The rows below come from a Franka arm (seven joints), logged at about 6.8 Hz.
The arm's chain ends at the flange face. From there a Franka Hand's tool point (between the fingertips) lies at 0.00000 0.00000 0.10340 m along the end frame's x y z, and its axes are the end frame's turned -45 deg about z.
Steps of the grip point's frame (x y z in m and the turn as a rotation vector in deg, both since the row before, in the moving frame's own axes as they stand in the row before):
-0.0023 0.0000 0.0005 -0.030 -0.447 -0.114
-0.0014 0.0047 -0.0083 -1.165 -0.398 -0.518
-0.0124 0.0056 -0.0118 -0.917 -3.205 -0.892
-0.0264 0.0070 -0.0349 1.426 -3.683 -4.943
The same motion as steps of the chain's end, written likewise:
-0.0011 0.0010 0.0005 -0.337 -0.295 -0.114
0.0013 0.0023 -0.0083 -1.105 0.542 -0.518
-0.0019 0.0074 -0.0116 -2.915 -1.618 -0.892
-0.0073 0.0205 -0.0347 -1.596 -3.613 -4.943

